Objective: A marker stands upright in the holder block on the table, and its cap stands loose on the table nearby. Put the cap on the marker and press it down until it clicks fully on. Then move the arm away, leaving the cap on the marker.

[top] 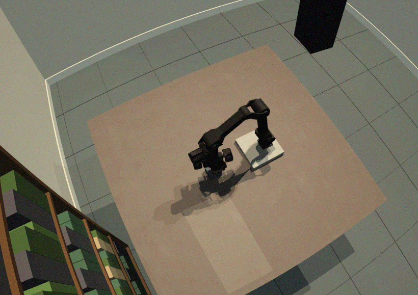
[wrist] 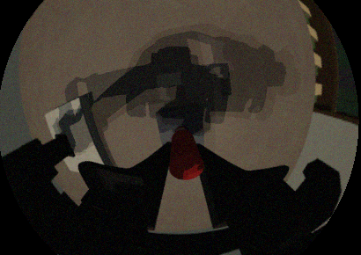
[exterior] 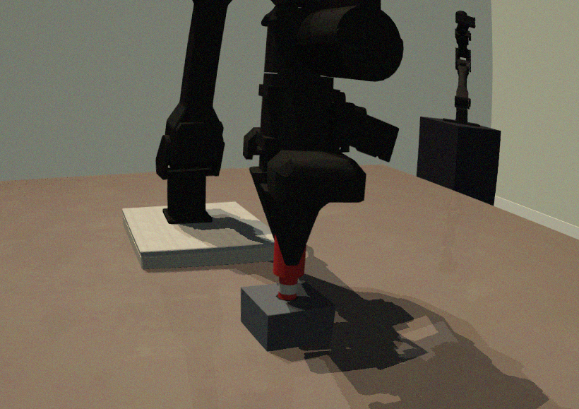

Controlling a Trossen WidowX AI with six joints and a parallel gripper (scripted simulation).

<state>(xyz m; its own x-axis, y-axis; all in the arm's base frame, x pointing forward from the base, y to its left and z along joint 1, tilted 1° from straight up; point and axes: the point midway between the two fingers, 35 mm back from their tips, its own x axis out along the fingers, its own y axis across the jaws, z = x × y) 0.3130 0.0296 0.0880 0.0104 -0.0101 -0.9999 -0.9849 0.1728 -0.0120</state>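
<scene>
Right now my gripper tip is 1 cm below the red cap. Also, from my gripper tip: dark grey holder block: 6 cm below.
</scene>
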